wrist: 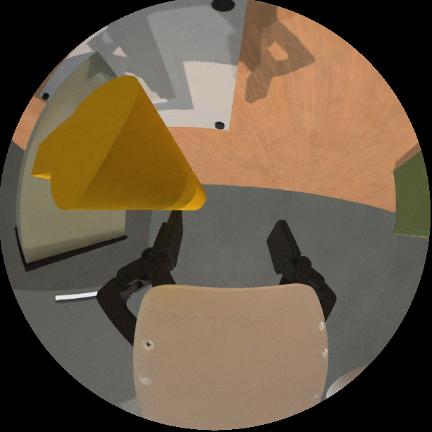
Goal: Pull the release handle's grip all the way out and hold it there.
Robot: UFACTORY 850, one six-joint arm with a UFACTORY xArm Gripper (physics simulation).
The picture shows: the gripper and a grey base plate.
